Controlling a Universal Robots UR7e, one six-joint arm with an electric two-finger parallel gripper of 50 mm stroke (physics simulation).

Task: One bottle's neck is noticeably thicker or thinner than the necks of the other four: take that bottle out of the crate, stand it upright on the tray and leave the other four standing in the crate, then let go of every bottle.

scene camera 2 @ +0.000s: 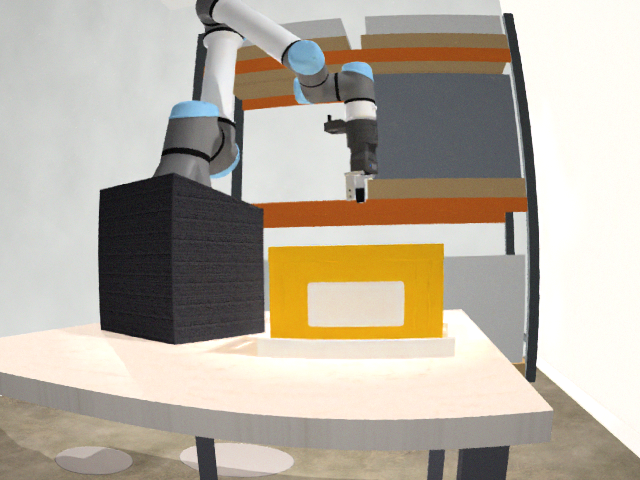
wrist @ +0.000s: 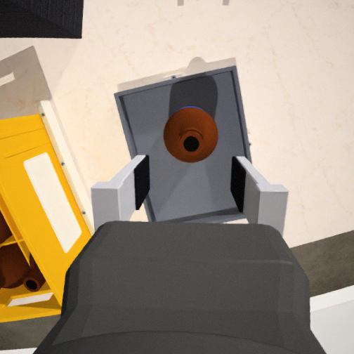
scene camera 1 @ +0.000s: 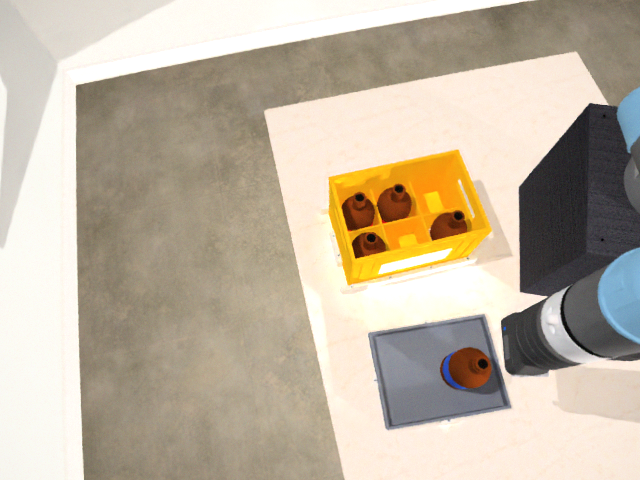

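Pixels of known places: gripper, fingertip midpoint: (scene camera 2: 356, 201) (scene camera 1: 516, 353); arm's base, origin of the base link: (scene camera 2: 178, 198).
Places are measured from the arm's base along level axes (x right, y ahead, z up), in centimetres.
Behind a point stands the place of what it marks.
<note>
A brown bottle with a blue band (scene camera 1: 465, 369) @(x -13.0, y 41.7, z -17.0 cm) (wrist: 190, 130) stands upright on the grey tray (scene camera 1: 408, 424) @(x -18.1, y 54.0, z -26.6 cm) (wrist: 241, 115), in the half nearer the arm. The yellow crate (scene camera 1: 356, 271) @(x 12.0, y 51.9, z -18.0 cm) (scene camera 2: 356, 263) @(x 28.1, y 36.6, z -14.4 cm) (wrist: 25, 135) holds the other brown bottles, all standing: one at the back left (scene camera 1: 357, 212) @(x 23.0, y 46.7, z -16.4 cm), one at the back middle (scene camera 1: 394, 204) @(x 21.6, y 38.9, z -16.5 cm), one at the front left (scene camera 1: 368, 245) @(x 14.7, y 48.4, z -13.5 cm) and one at the front right (scene camera 1: 448, 227) @(x 12.6, y 31.2, z -16.4 cm). The back right and front middle compartments hold no bottle. My gripper (scene camera 2: 356, 196) @(x -13.2, y 39.1, z 0.1 cm) (wrist: 189, 172) is open and empty, well above the tray and clear of the bottle. The crate hides the tray in scene camera 2.
A black block (scene camera 1: 558, 222) @(x 3.7, y 13.8, z -10.9 cm) (scene camera 2: 175, 263) @(x 18.0, y 4.8, z -14.2 cm) (wrist: 40, 17) under the arm's base stands beside the crate, on its right in scene camera 1. The crate sits on a low pale base (scene camera 2: 356, 348) @(x 29.3, y 36.4, z -27.5 cm). A tall shelf rack (scene camera 2: 523, 155) stands behind the table.
</note>
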